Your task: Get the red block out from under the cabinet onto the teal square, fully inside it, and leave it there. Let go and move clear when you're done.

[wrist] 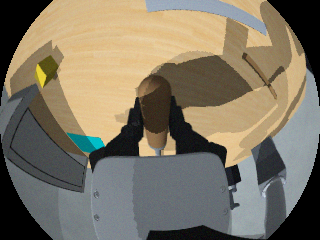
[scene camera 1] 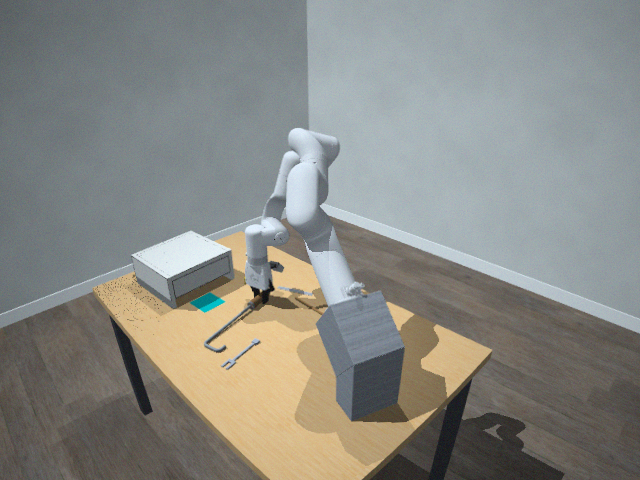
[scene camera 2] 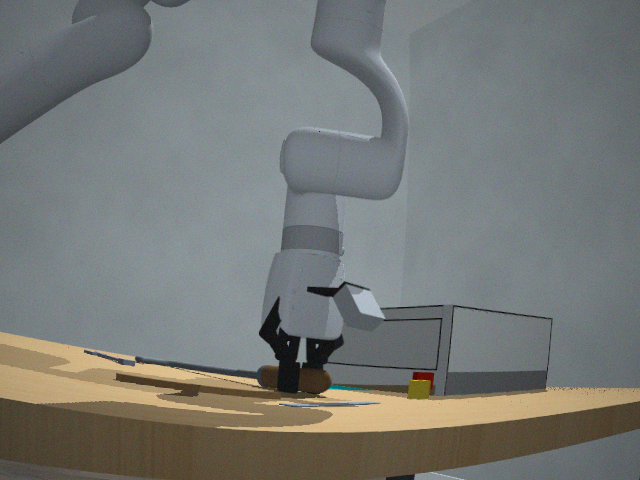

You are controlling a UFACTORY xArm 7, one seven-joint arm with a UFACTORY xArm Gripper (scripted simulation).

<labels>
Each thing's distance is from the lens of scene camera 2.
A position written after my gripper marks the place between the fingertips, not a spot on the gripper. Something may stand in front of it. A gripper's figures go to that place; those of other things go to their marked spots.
my gripper (scene camera 2: 298,392): 75 cm
long hook tool (scene camera 2: 267,376): 77 cm
thin brown stick (scene camera 2: 119,377): 56 cm
The marked spots on the long hook tool and the thin brown stick are 27 cm apart.
</labels>
